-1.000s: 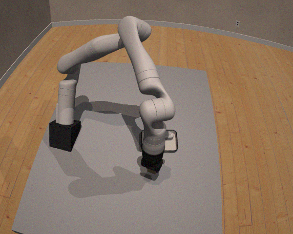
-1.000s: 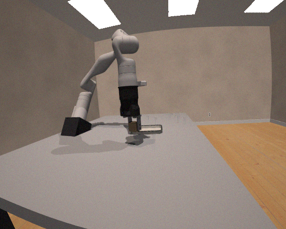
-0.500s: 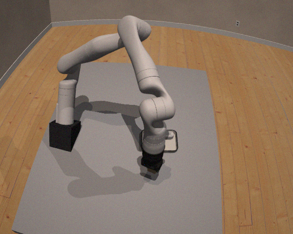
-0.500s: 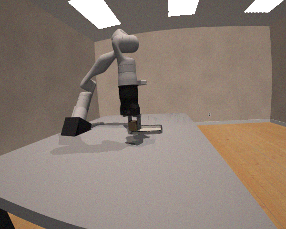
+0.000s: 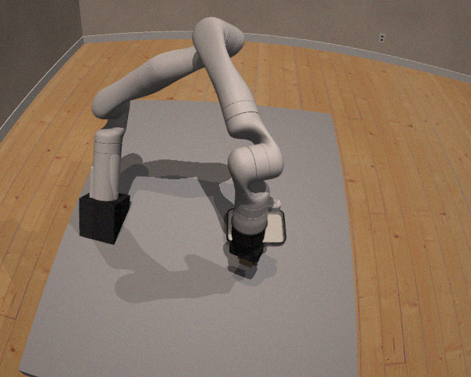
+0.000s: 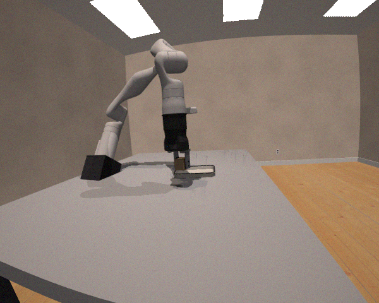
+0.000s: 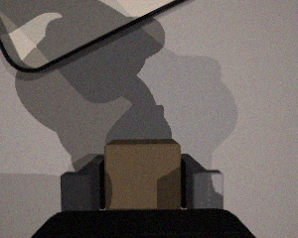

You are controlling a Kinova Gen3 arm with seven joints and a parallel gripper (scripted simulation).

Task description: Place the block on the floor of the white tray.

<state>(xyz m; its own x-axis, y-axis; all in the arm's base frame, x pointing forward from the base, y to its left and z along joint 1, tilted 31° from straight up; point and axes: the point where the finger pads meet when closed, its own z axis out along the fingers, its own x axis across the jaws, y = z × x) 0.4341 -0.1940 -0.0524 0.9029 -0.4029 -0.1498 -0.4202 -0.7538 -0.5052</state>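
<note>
Now: the white tray 3 cm ahead of my hand, 16 cm to the left of it and 7 cm below it. From my hand the other things lie so: block right at my hand.
</note>
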